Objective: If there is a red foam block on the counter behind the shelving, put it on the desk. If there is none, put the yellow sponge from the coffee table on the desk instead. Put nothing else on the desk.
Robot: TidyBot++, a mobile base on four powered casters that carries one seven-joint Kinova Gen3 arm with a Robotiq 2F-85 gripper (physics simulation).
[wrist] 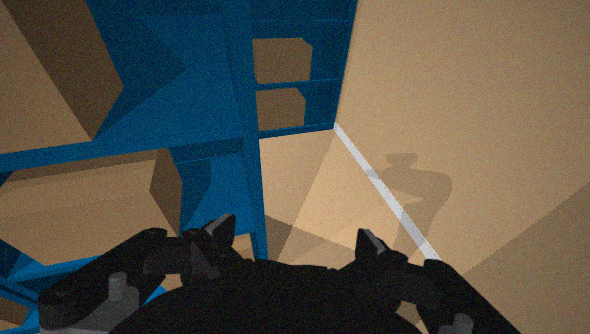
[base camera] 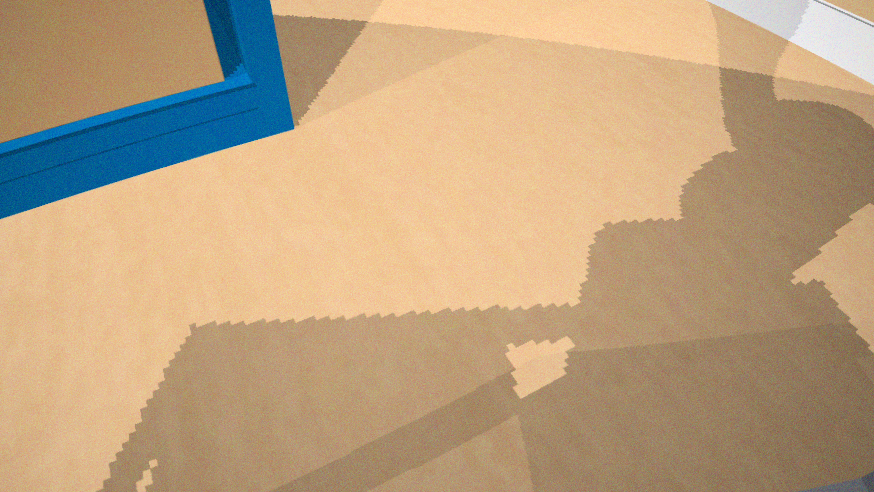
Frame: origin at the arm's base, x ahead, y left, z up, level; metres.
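Where they show: gripper, fingertip midpoint: (wrist: pixel 295 235).
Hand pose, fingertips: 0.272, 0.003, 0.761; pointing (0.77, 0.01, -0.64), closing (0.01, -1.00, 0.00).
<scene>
After its pixels a point has its place, as x, y, z.
Blue shelving (base camera: pixel 146 143) @[0.588, 0.287, -0.359] (wrist: pixel 247 100) @[0.647, 0.147, 0.661] stands at the upper left in the base camera view and fills the left of the wrist view. My gripper (wrist: pixel 295 235) @[0.272, 0.003, 0.761] is open, with its fingertips wide apart and no object between them. The counter, a red foam block, the desk, the coffee table and the yellow sponge do not show in either view.
Cardboard boxes (wrist: pixel 90 205) @[0.484, 0.580, 0.392] (wrist: pixel 282 60) @[2.000, 0.266, 0.315] sit on the shelves. A wall with a white baseboard (wrist: pixel 390 195) @[1.286, -0.638, -0.313] (base camera: pixel 837 45) @[0.858, -0.818, -0.364] runs past the shelving's end. A gap of floor lies between them. Shadows of the arm fall on floor and wall.
</scene>
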